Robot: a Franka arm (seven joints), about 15 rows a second.
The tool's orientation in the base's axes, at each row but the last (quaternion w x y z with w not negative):
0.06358, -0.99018, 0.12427, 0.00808
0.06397, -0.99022, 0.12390, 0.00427
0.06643, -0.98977, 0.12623, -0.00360
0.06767, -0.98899, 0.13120, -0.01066
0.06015, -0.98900, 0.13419, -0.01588
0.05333, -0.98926, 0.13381, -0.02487
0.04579, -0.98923, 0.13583, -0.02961
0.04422, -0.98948, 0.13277, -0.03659
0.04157, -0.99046, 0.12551, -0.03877
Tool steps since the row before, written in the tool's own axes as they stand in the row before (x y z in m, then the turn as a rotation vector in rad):
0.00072, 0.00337, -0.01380, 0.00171, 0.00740, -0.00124
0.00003, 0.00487, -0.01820, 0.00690, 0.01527, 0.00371
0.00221, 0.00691, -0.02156, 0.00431, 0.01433, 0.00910
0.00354, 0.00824, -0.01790, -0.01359, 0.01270, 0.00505
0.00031, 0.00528, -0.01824, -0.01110, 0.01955, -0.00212
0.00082, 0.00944, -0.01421, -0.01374, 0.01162, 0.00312
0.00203, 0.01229, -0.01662, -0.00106, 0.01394, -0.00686
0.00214, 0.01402, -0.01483, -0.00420, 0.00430, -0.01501
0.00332, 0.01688, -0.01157, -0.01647, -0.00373, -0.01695
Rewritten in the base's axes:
-0.00013, -0.00518, 0.01325, -0.00017, -0.00769, 0.00026
-0.00130, -0.00701, 0.01744, 0.00296, -0.01589, -0.00577
-0.00010, -0.01000, 0.02043, 0.00082, -0.01364, -0.01096
0.00060, -0.01115, 0.01662, -0.01620, -0.00794, -0.00678
-0.00196, -0.00723, 0.01745, -0.01595, -0.01598, -0.00048
-0.00259, -0.01067, 0.01308, -0.01608, -0.00716, -0.00488
-0.00250, -0.01371, 0.01540, -0.00521, -0.01365, 0.00540
-0.00283, -0.01519, 0.01350, -0.00642, -0.00418, 0.01424
-0.00195, -0.01797, 0.01016, -0.01646, 0.00652, 0.01609

